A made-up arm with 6 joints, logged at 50 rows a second.
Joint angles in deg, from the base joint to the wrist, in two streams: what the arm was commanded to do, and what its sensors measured. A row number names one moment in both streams.
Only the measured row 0 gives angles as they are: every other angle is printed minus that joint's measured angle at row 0.
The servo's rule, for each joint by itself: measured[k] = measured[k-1] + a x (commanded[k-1-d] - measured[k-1]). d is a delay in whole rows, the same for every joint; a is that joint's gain. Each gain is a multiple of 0.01, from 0.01 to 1. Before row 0 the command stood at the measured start. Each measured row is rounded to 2 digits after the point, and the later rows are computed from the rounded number. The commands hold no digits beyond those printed.
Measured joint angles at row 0: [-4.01 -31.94 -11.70 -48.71 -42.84 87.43]
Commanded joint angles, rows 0 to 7: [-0.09 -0.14 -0.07 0.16 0.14 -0.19]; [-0.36 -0.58 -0.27 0.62 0.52 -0.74]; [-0.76 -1.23 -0.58 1.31 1.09 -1.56]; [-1.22 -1.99 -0.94 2.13 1.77 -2.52]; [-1.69 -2.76 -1.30 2.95 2.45 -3.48]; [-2.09 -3.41 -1.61 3.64 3.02 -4.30]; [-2.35 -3.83 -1.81 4.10 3.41 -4.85]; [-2.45 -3.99 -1.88 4.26 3.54 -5.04]
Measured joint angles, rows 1 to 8: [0.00 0.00 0.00 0.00 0.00 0.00]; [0.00 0.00 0.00 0.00 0.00 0.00]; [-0.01 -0.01 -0.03 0.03 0.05 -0.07]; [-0.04 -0.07 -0.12 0.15 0.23 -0.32]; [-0.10 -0.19 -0.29 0.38 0.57 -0.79]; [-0.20 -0.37 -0.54 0.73 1.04 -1.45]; [-0.33 -0.61 -0.83 1.17 1.59 -2.22]; [-0.49 -0.89 -1.13 1.66 2.15 -3.01]
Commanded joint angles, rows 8 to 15: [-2.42 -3.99 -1.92 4.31 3.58 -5.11]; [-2.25 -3.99 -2.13 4.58 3.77 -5.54]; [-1.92 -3.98 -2.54 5.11 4.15 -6.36]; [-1.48 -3.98 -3.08 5.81 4.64 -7.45]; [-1.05 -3.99 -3.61 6.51 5.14 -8.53]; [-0.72 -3.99 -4.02 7.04 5.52 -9.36]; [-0.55 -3.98 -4.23 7.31 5.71 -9.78]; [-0.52 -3.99 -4.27 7.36 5.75 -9.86]
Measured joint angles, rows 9 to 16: [-0.66 -1.18 -1.39 2.15 2.64 -3.71]; [-0.82 -1.46 -1.58 2.57 2.99 -4.22]; [-0.96 -1.71 -1.71 2.92 3.22 -4.56]; [-1.08 -1.94 -1.87 3.25 3.43 -4.93]; [-1.16 -2.14 -2.12 3.62 3.71 -5.47]; [-1.19 -2.32 -2.48 4.06 4.07 -6.22]; [-1.18 -2.49 -2.91 4.55 4.49 -7.10]; [-1.14 -2.64 -3.33 5.05 4.89 -7.96]
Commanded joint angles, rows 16 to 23: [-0.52 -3.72 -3.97 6.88 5.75 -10.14]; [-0.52 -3.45 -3.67 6.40 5.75 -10.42]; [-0.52 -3.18 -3.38 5.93 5.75 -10.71]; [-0.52 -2.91 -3.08 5.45 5.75 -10.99]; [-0.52 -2.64 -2.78 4.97 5.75 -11.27]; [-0.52 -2.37 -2.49 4.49 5.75 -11.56]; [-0.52 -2.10 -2.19 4.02 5.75 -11.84]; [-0.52 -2.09 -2.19 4.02 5.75 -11.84]
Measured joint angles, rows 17 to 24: [-1.09 -2.77 -3.67 5.50 5.21 -8.65]; [-1.04 -2.89 -3.90 5.87 5.42 -9.11]; [-0.99 -2.97 -3.93 6.07 5.55 -9.50]; [-0.95 -3.02 -3.83 6.14 5.63 -9.85]; [-0.91 -3.04 -3.66 6.10 5.68 -10.18]; [-0.87 -3.03 -3.44 5.97 5.71 -10.49]; [-0.84 -2.99 -3.19 5.77 5.73 -10.79]; [-0.81 -2.93 -2.92 5.51 5.74 -11.08]
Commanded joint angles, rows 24 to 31: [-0.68 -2.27 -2.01 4.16 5.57 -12.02]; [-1.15 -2.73 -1.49 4.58 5.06 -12.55]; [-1.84 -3.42 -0.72 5.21 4.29 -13.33]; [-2.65 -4.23 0.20 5.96 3.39 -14.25]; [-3.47 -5.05 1.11 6.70 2.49 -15.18]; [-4.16 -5.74 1.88 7.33 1.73 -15.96]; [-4.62 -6.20 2.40 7.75 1.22 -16.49]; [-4.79 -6.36 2.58 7.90 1.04 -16.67]
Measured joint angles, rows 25 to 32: [-0.78 -2.85 -2.64 5.21 5.74 -11.37]; [-0.76 -2.77 -2.47 4.97 5.74 -11.55]; [-0.75 -2.72 -2.30 4.81 5.67 -11.73]; [-0.79 -2.72 -1.99 4.76 5.43 -12.04]; [-0.88 -2.79 -1.51 4.85 4.99 -12.53]; [-1.04 -2.93 -0.86 5.07 4.37 -13.18]; [-1.26 -3.14 -0.11 5.40 3.64 -13.94]; [-1.52 -3.40 0.65 5.79 2.90 -14.71]
